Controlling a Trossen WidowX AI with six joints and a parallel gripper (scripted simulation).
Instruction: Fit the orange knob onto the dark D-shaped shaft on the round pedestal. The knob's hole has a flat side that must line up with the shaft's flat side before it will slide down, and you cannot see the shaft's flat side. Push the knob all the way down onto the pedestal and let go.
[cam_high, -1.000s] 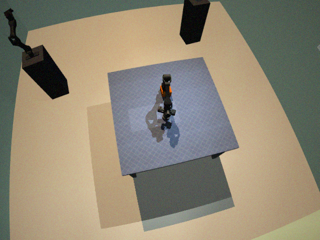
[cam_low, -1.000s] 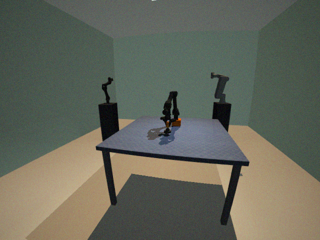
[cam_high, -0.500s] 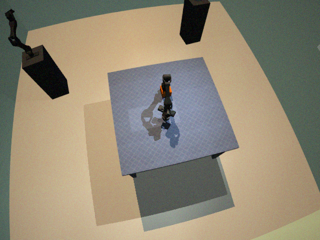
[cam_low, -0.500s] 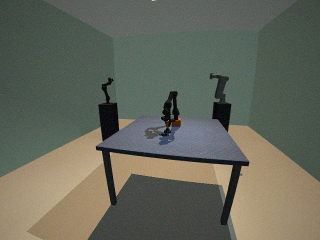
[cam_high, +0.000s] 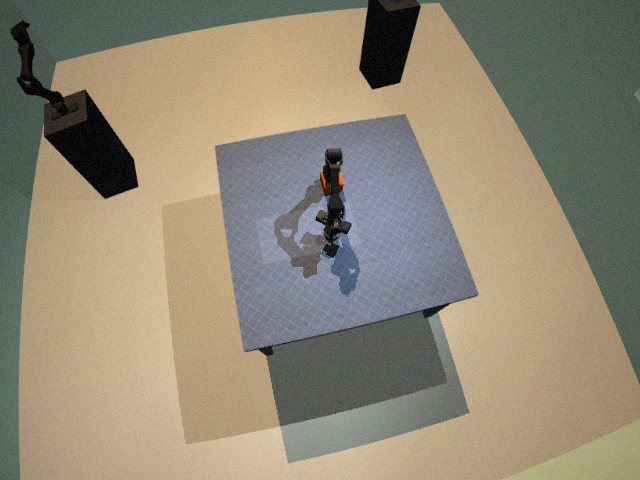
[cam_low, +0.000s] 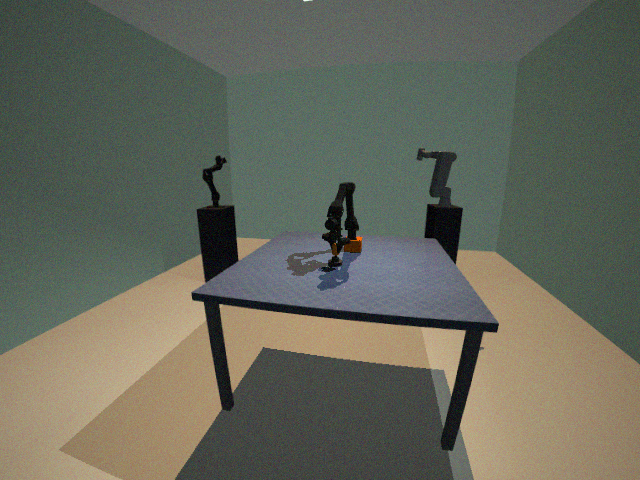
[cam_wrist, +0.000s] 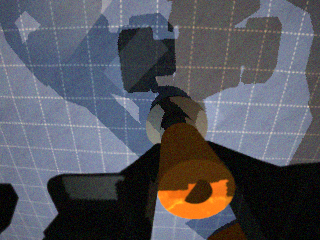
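Now: the orange knob 2 cm above my gripper tip. Also, from my gripper tip: dark shaft: 4 cm below.
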